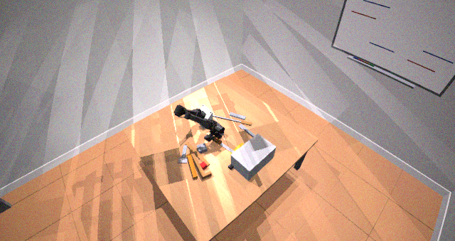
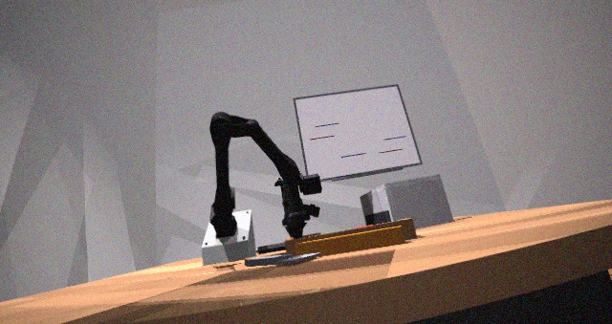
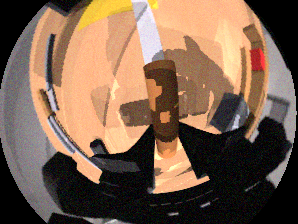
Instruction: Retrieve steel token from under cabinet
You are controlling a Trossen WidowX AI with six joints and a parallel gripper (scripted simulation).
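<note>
Now: the grey block 2 cm ahead of my gripper tip, 14 cm to the right of it and 1 cm above it. Also, from my gripper tip: orange bar: 12 cm ahead, 30 cm to the right, 1 cm above; thin wooden stick: 3 cm ahead, 20 cm to the right; red block: 17 cm ahead, 23 cm to the right, 1 cm above.
</note>
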